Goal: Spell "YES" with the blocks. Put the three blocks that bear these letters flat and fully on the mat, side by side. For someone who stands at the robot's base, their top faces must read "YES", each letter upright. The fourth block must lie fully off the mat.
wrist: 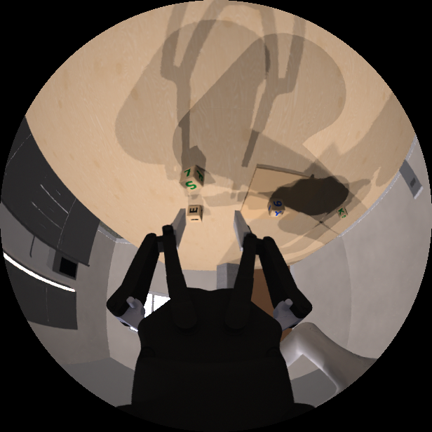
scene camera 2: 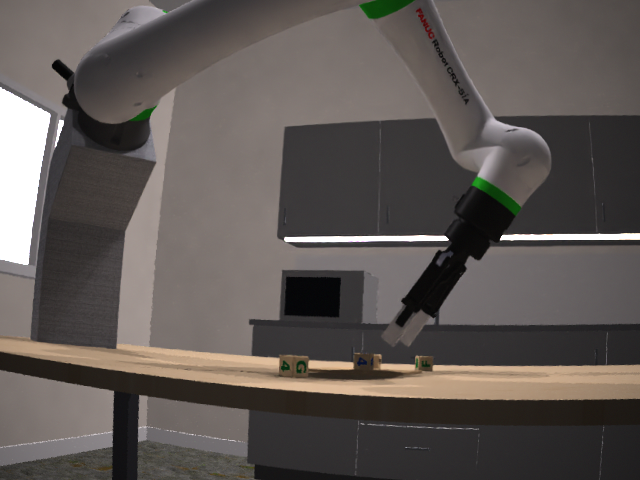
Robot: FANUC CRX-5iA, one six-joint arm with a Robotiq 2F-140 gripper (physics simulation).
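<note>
The Y block [scene camera 2: 363, 361] [wrist: 276, 207] sits on the mat [wrist: 257, 189], its blue Y seemingly on top and a blue 6 on a side. The S block [scene camera 2: 424, 363] [wrist: 192, 178] lies off the mat, green S seemingly on top. The E block [scene camera 2: 377, 361] [wrist: 194, 213] lies off the mat, with a black E apparently on a side and an I-like mark on top. The fourth block [scene camera 2: 293, 365] [wrist: 342, 212] shows a green K in the wrist view and lies off the mat. My gripper [scene camera 2: 399, 338] [wrist: 209, 217] is open, empty, tilted and above the table.
The wooden table [scene camera 2: 206, 365] [wrist: 90, 110] carries the blocks and mat. The robot's pedestal [scene camera 2: 82, 268] stands at the left. A microwave [scene camera 2: 313, 296] and a counter [scene camera 2: 465, 327] are in the background. Arm shadows cross the table and part of the mat.
</note>
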